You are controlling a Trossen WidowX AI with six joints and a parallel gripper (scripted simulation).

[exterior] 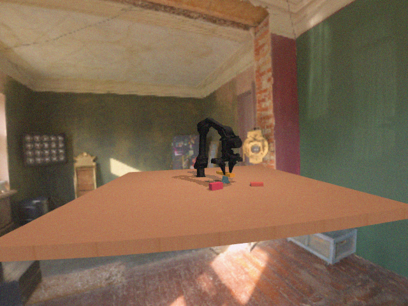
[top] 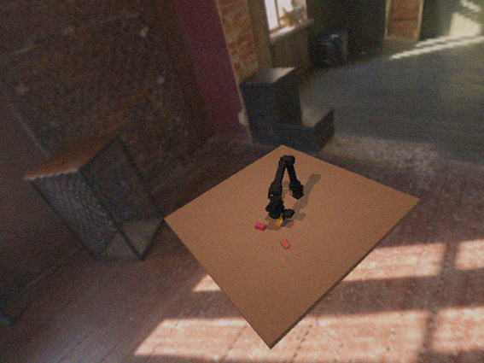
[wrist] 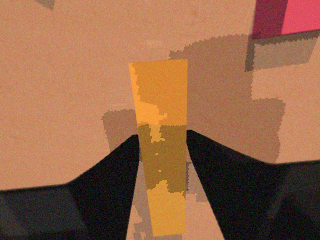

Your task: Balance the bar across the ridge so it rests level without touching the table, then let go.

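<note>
Now: the bar 30 mm behind my gripper tip and 10 mm to the right of it. The rest, counted from my gripper tip: pink-red block (120 mm ahead, 90 mm to the right, 40 mm below).
</note>
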